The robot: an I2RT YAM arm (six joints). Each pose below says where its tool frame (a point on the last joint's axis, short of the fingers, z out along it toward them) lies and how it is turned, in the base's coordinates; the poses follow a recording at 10 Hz.
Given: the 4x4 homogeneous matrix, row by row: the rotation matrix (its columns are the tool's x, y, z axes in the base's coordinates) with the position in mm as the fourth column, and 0 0 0 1 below. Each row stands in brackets.
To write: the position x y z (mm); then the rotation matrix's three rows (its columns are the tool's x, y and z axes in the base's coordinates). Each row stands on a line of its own. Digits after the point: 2 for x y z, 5 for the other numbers.
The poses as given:
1: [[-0.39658 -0.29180 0.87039 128.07], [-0.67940 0.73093 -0.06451 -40.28], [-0.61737 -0.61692 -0.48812 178.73], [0 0 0 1]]
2: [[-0.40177 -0.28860 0.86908 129.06], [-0.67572 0.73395 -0.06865 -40.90], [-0.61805 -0.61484 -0.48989 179.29], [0 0 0 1]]
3: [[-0.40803 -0.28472 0.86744 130.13], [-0.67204 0.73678 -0.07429 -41.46], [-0.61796 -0.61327 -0.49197 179.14], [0 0 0 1]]
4: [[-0.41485 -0.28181 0.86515 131.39], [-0.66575 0.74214 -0.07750 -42.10], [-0.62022 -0.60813 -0.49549 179.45], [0 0 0 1]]
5: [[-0.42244 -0.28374 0.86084 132.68], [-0.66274 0.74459 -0.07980 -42.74], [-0.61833 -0.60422 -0.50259 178.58], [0 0 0 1]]
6: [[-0.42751 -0.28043 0.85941 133.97], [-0.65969 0.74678 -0.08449 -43.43], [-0.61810 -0.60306 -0.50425 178.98], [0 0 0 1]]
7: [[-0.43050 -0.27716 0.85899 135.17], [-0.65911 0.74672 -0.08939 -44.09], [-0.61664 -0.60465 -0.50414 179.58], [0 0 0 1]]
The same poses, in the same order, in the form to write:
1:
128.07 -40.28 178.73
-0.39658 -0.29180 0.87039
-0.67940 0.73093 -0.06451
-0.61737 -0.61692 -0.48812

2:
129.06 -40.90 179.29
-0.40177 -0.28860 0.86908
-0.67572 0.73395 -0.06865
-0.61805 -0.61484 -0.48989

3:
130.13 -41.46 179.14
-0.40803 -0.28472 0.86744
-0.67204 0.73678 -0.07429
-0.61796 -0.61327 -0.49197

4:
131.39 -42.10 179.45
-0.41485 -0.28181 0.86515
-0.66575 0.74214 -0.07750
-0.62022 -0.60813 -0.49549

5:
132.68 -42.74 178.58
-0.42244 -0.28374 0.86084
-0.66274 0.74459 -0.07980
-0.61833 -0.60422 -0.50259

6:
133.97 -43.43 178.98
-0.42751 -0.28043 0.85941
-0.65969 0.74678 -0.08449
-0.61810 -0.60306 -0.50425

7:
135.17 -44.09 179.58
-0.43050 -0.27716 0.85899
-0.65911 0.74672 -0.08939
-0.61664 -0.60465 -0.50414

